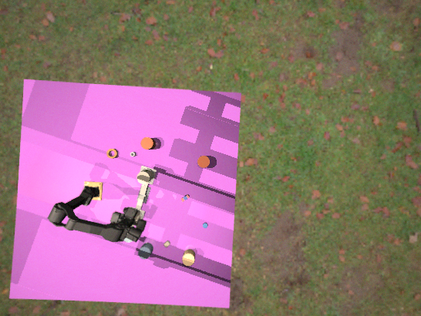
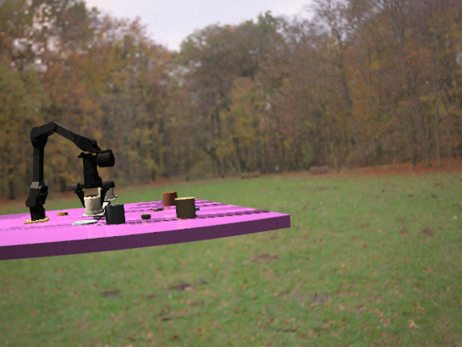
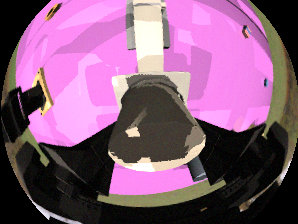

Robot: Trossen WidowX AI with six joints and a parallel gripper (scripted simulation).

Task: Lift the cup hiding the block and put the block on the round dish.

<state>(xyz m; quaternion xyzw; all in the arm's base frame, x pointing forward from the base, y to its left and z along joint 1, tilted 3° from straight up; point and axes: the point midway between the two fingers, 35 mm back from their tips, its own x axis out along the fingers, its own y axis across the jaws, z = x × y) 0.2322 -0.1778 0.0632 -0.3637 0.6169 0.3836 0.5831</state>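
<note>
Now: gripper tip 1 cm above the grey block. Also, from my gripper tip: round dish: 6 cm behind, 10 cm to the right, 5 cm below; balance beam: 6 cm ahead, 12 cm to the left, 1 cm below; blue-grey cylinder: 5 cm ahead, 19 cm to the right, 1 cm below.
</note>
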